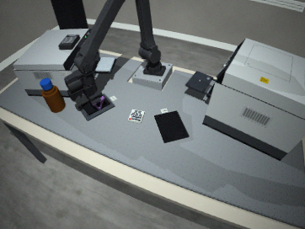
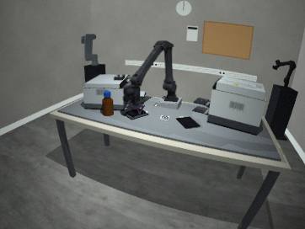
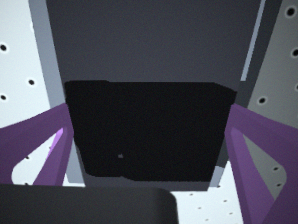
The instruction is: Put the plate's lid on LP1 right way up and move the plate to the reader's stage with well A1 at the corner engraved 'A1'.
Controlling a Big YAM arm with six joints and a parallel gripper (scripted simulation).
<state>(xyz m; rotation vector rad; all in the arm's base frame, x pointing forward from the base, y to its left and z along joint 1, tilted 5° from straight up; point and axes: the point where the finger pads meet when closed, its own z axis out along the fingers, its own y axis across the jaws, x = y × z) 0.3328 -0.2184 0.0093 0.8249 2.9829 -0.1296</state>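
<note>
Right now my hand is right at the lidded plate. Round my hand: label: 9 cm behind, 6 cm to the left, 3 cm below; LP1 pad: 2 cm below; brown capped bottle: 6 cm ahead, 21 cm to the right, 9 cm above.
</note>
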